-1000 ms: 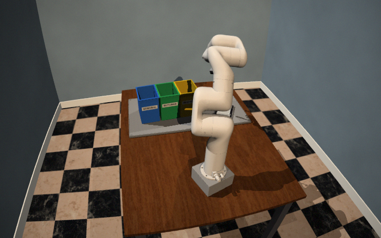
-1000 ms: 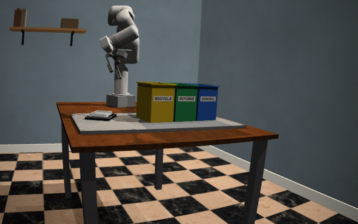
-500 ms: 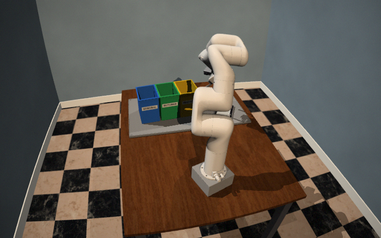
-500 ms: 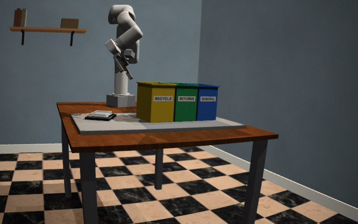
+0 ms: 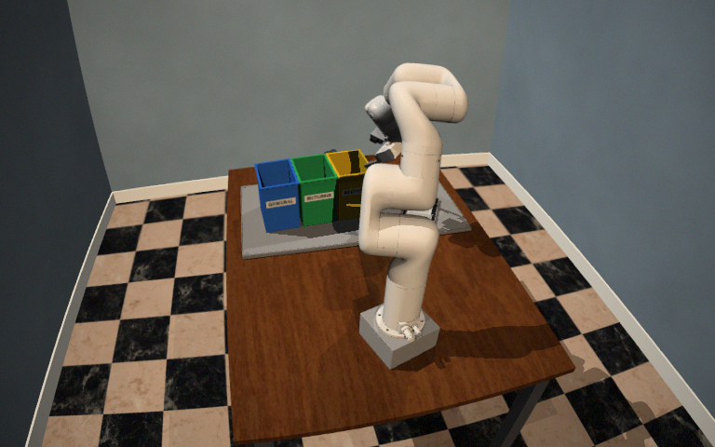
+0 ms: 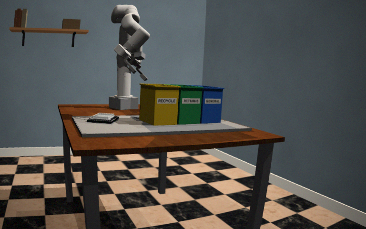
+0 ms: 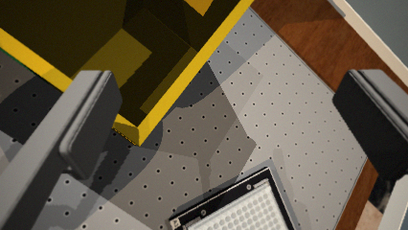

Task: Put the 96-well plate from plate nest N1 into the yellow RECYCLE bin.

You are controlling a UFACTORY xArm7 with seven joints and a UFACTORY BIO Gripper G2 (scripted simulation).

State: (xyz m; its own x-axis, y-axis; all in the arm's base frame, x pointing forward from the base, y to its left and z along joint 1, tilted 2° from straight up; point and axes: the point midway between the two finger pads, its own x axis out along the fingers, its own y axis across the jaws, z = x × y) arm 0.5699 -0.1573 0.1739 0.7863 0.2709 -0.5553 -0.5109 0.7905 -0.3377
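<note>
The 96-well plate is 4 cm behind my hand, 16 cm to the right of it and 21 cm below it. Also, from my hand: black plate nest 4 cm behind, 16 cm to the right, 22 cm below; yellow recycle bin 7 cm ahead, 8 cm to the left, 14 cm below; green returns bin 7 cm ahead, 21 cm to the left, 14 cm below.
</note>
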